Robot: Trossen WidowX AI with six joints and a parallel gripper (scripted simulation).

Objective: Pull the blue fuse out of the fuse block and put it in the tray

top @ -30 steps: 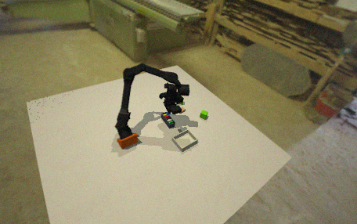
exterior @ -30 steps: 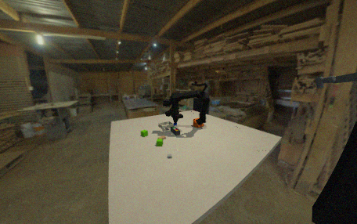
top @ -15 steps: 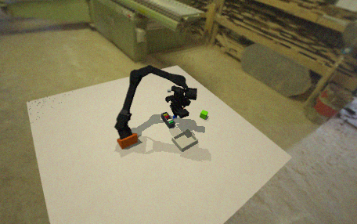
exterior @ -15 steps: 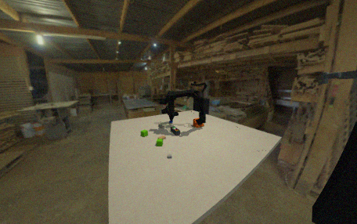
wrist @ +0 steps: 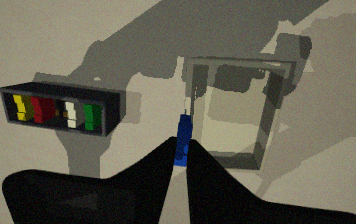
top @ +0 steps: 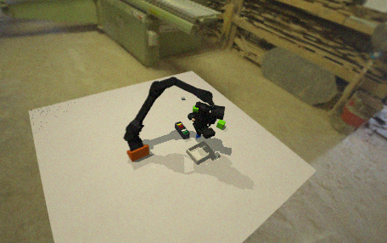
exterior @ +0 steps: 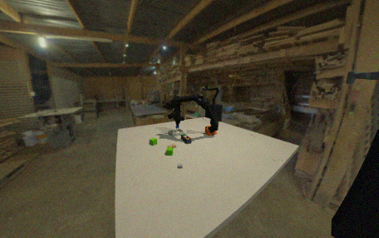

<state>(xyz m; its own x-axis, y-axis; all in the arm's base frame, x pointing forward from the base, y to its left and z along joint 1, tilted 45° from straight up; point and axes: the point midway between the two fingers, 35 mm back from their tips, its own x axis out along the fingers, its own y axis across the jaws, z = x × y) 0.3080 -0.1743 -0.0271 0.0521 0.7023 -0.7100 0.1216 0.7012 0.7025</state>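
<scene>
Right now the grey tray is 1 cm behind my gripper tip, 5 cm to the right of it and 10 cm below it. Also, from my gripper tip: grey piece: 22 cm ahead, 42 cm to the left, 9 cm below; then blue fuse: 1 cm below.
</scene>
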